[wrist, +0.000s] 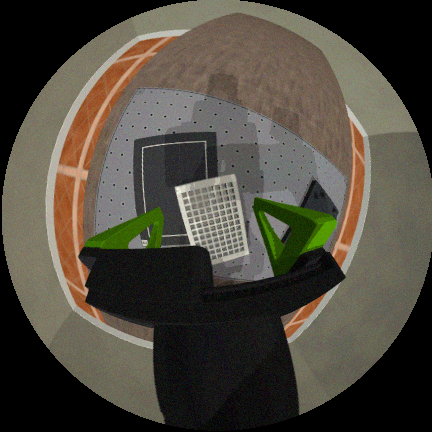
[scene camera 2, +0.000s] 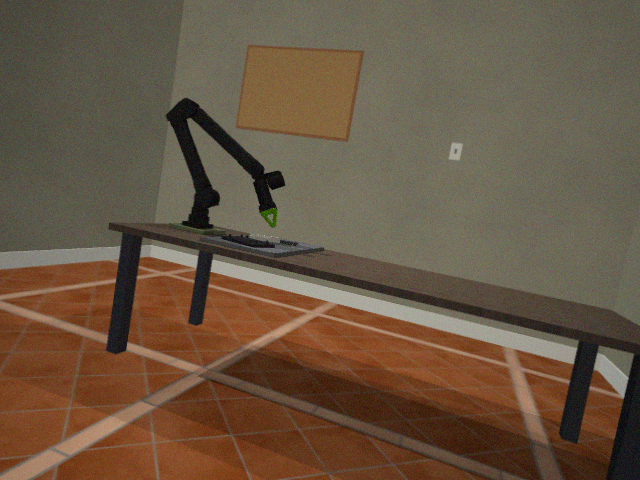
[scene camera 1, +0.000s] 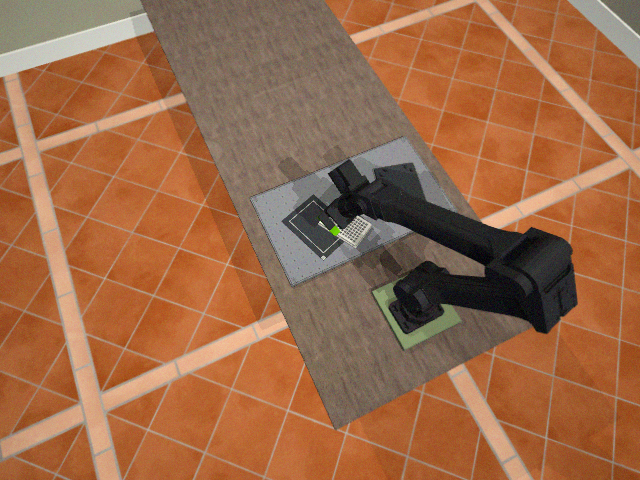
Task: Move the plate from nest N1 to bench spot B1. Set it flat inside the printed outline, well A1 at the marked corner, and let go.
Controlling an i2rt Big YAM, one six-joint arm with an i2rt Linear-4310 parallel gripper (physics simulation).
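Seen in the pictures: gripper, fingertip midpoint: (wrist: 207,206) (scene camera 2: 273,227) (scene camera 1: 335,211); arm's base, link origin: (scene camera 2: 197,226) (scene camera 1: 415,310).
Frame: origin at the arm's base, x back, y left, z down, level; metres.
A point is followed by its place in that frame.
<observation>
The white well plate (scene camera 1: 354,231) {x -0.271, y 0.028, z -0.001 m} (wrist: 215,220) {x -0.303, y 0.040, z -0.001 m} lies askew across the right edge of the dark bench spot pad, partly over its printed outline (scene camera 1: 306,237) {x -0.318, y 0.156, z 0.002 m} (wrist: 144,190) {x -0.322, y 0.154, z 0.002 m} and partly off it. Whether it is slightly tilted I cannot tell, nor which corner holds well A1. The small marked corner square (scene camera 1: 323,257) {x -0.242, y 0.142, z 0.002 m} (wrist: 145,243) {x -0.240, y 0.140, z 0.002 m} is uncovered, apart from the plate. My gripper (scene camera 1: 327,226) (scene camera 2: 272,225) {x -0.326, y 0.062, z -0.057 m} (wrist: 207,206) {x -0.326, y 0.062, z -0.057 m} is open and empty, high above the plate, with green fingers at either side of it in the wrist view. The dark nest (scene camera 1: 400,178) {x -0.357, y -0.176, z -0.008 m} (scene camera 2: 248,241) {x -0.347, y -0.199, z -0.008 m} (wrist: 322,197) {x -0.396, y -0.158, z -0.008 m} is partly hidden by the arm and a finger.
A grey perforated board (scene camera 1: 289,266) {x -0.262, y 0.236, z 0.003 m} (scene camera 2: 299,250) {x -0.488, y -0.028, z 0.007 m} (wrist: 150,107) {x -0.458, y 0.191, z 0.004 m} carries the pad and nest on the brown table (scene camera 1: 289,93) {x -0.825, y -0.038, z 0.017 m} (scene camera 2: 413,281) {x -0.949, y -0.134, z 0.017 m} (wrist: 240,55) {x -0.703, y 0.082, z 0.017 m}. The arm's base stands on a green mat (scene camera 1: 408,339) {x 0.055, y 0.058, z -0.002 m} near the table's end. The forearm passes over the nest side.
</observation>
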